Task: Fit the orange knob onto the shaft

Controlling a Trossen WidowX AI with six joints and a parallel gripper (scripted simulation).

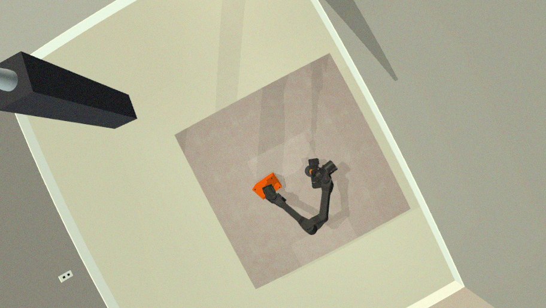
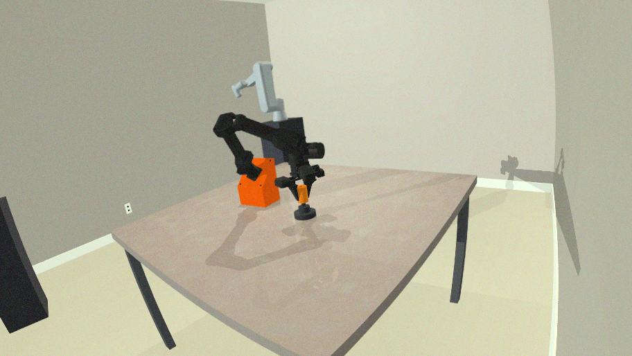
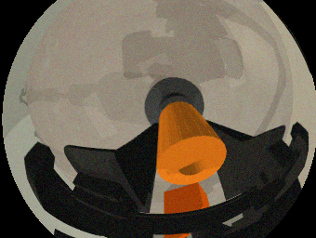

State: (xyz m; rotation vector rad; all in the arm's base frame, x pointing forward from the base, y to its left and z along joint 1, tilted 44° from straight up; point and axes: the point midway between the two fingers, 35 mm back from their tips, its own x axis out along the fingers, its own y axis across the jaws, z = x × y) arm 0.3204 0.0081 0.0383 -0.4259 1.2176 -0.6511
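Right now my gripper tip is 2 cm below the orange knob. Also, from my gripper tip: dark round pedestal 4 cm below.
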